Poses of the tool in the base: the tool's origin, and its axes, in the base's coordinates. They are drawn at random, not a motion.
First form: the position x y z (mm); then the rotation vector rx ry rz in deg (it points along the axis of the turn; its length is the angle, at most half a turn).
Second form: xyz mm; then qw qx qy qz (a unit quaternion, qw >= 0). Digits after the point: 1 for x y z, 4 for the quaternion.
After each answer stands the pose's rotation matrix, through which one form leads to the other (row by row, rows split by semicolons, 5 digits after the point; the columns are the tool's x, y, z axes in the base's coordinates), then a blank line. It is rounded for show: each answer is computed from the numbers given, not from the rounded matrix.
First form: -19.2 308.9 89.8 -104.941 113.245 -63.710
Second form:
-19.2 308.9 89.8 0.1130 -0.6243 0.6737 -0.3790
-0.19499 -0.75547 0.62550; -0.92681 -0.06675 -0.36954; 0.32093 -0.65177 -0.68716

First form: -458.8 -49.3 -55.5 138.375 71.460 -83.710
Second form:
-458.8 -49.3 -55.5 0.0278 0.7823 0.4040 -0.4733
0.22560 0.65848 -0.71799; 0.60577 -0.67201 -0.42596; -0.76298 -0.33884 -0.55049

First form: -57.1 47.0 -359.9 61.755 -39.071 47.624
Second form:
-57.1 47.0 -359.9 0.7240 0.4884 -0.3090 0.3766
0.52540 -0.84713 -0.07956; 0.24357 0.23934 -0.93989; 0.81525 0.47444 0.33208

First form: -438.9 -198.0 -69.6 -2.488 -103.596 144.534
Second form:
-438.9 -198.0 -69.6 0.0188 -0.0140 -0.5824 0.8126
-0.99890 -0.01429 -0.04465; 0.04687 -0.32089 -0.94595; -0.00081 -0.94701 0.32121

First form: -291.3 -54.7 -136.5 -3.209 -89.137 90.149
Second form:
-291.3 -54.7 -136.5 0.4476 -0.0226 -0.6285 0.6357
-0.59824 -0.54064 -0.59146; 0.59753 0.19084 -0.77881; 0.53393 -0.81932 0.20888

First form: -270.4 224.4 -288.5 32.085 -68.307 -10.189
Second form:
-270.4 224.4 -288.5 0.7872 0.2598 -0.5532 -0.0825
0.37438 -0.15756 -0.91379; -0.41738 0.85135 -0.31779; 0.82803 0.50037 0.25297

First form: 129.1 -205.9 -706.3 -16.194 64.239 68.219
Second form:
129.1 -205.9 -706.3 0.6750 -0.1256 0.4984 0.5293
-0.05720 -0.83981 0.53986; 0.58930 0.40809 0.69727; -0.80588 0.35802 0.47156

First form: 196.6 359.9 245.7 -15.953 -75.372 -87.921
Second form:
196.6 359.9 245.7 0.5232 -0.1163 -0.5495 -0.6409
-0.42538 0.79853 -0.42592; -0.54293 0.15136 0.82602; 0.72407 0.58262 0.36916

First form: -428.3 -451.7 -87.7 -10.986 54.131 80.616
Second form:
-428.3 -451.7 -87.7 0.6579 -0.0847 0.4172 0.6213
-0.12005 -0.88810 0.44370; 0.74682 0.21368 0.62976; -0.65410 0.40696 0.63760

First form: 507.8 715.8 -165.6 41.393 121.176 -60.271
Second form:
507.8 715.8 -165.6 0.3295 0.2761 0.8084 -0.4021
-0.63038 0.71143 0.31063; 0.18152 0.52414 -0.83206; -0.75477 -0.46813 -0.45954

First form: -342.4 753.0 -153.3 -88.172 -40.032 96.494
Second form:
-342.4 753.0 -153.3 0.3689 -0.5995 -0.2722 0.6561
-0.00904 -0.15771 -0.98744; 0.81040 -0.57965 0.08517; -0.58581 -0.79946 0.13305

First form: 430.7 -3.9 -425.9 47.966 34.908 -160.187
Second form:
430.7 -3.9 -425.9 0.0800 0.2799 0.2037 -0.9347
-0.83050 0.26365 -0.49067; -0.03559 -0.90420 -0.42562; -0.55588 -0.33602 0.76032

